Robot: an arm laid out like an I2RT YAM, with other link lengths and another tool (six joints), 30 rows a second.
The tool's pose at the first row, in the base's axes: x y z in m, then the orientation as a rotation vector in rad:
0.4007, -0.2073, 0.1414, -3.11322, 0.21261, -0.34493
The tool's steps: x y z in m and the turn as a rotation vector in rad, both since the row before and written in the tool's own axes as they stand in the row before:
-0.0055, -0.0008, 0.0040, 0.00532, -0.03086, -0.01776
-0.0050, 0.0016, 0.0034, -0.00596, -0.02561, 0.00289
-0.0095, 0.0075, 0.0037, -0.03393, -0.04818, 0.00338
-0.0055, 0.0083, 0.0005, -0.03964, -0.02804, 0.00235
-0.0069, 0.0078, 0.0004, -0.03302, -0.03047, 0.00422
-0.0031, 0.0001, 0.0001, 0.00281, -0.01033, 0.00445
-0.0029, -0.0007, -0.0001, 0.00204, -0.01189, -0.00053
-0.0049, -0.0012, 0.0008, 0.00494, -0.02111, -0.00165
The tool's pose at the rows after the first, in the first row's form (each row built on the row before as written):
0.3964, -0.2058, 0.1363, -3.11456, 0.18365, -0.29692
0.3920, -0.2068, 0.1320, -3.12197, 0.18912, -0.25679
0.3824, -0.2131, 0.1267, 3.10312, -0.19705, 0.17693
0.3760, -0.2207, 0.1257, 3.06748, -0.20235, 0.12801
0.3682, -0.2276, 0.1252, 3.03782, -0.21041, 0.07739
0.3651, -0.2273, 0.1249, 3.04127, -0.21805, 0.06239
0.3623, -0.2262, 0.1248, 3.04446, -0.21820, 0.04453
0.3576, -0.2244, 0.1237, 3.05125, -0.21743, 0.01285

